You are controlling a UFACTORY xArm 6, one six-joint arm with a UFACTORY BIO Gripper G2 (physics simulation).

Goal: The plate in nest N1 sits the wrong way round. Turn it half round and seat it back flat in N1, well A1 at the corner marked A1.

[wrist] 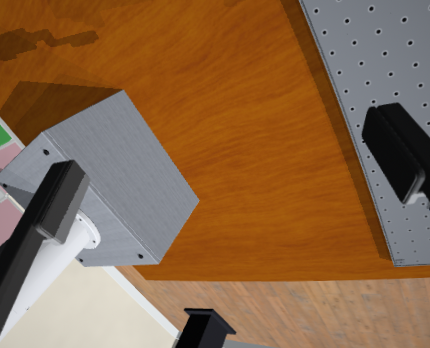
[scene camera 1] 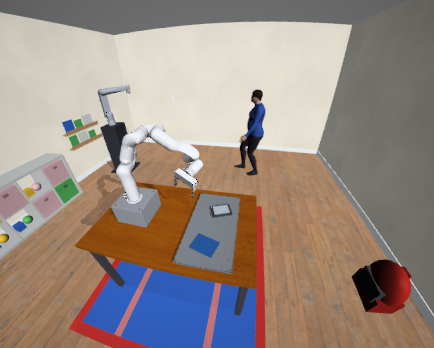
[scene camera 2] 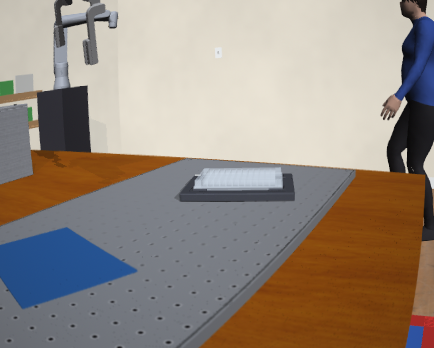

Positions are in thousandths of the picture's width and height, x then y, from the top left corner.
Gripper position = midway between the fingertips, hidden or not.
Observation:
I see my gripper (wrist: 492, 421) and a clear well plate (scene camera 2: 492, 516).
The wrist view does not show the clear well plate: it is out of frame.

